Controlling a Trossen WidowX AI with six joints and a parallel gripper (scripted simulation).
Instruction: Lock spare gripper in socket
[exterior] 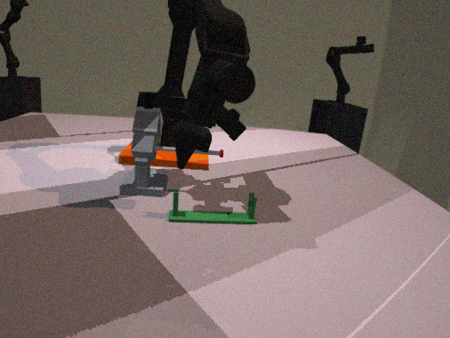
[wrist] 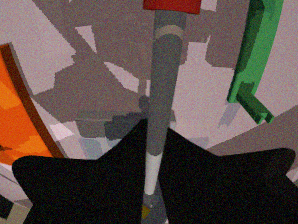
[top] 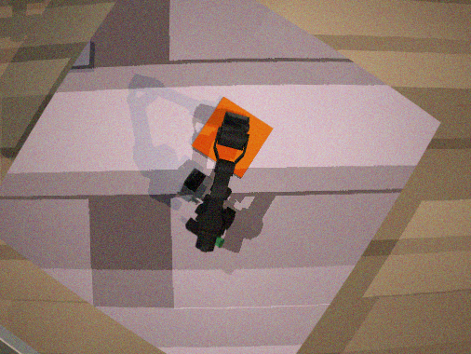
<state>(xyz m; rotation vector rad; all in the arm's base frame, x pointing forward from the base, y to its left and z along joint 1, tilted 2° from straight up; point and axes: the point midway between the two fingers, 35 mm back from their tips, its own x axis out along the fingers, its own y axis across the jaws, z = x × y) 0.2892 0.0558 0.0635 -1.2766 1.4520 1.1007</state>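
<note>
My gripper tip is 10 mm past the grey mount and 60 mm to the left of it. From my gripper tip the other things lie so: green rack 100 mm ahead, 60 mm to the left, 30 mm below; spare gripper 30 mm behind, 60 mm to the right, 70 mm above.
</note>
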